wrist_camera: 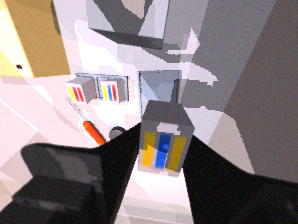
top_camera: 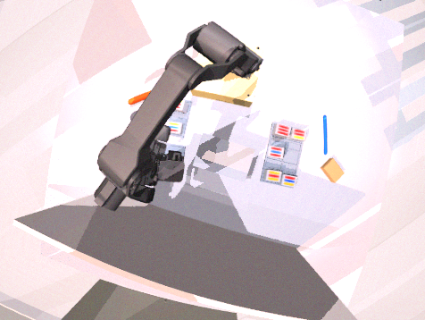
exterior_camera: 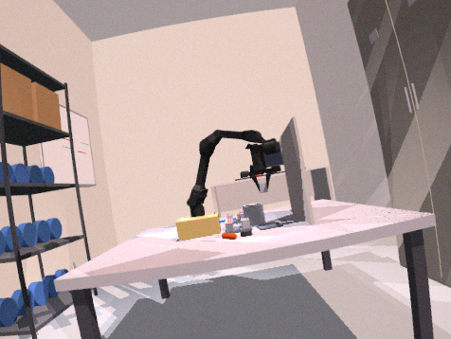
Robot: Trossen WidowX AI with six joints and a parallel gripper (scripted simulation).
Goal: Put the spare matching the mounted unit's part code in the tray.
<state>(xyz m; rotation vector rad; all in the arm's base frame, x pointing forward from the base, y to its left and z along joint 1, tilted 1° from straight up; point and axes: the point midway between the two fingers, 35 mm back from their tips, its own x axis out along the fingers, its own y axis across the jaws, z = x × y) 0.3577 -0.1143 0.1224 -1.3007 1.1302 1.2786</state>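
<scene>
My gripper tip is now 160 mm above the blue-grey tray and 20 mm to the left of it. Also, from my gripper tip: grey spare: 20 mm above; then dark round puck: 160 mm to the right, 160 mm below, 90 mm behind; then white upright panel: 180 mm to the left, 160 mm ahead, 60 mm above.
</scene>
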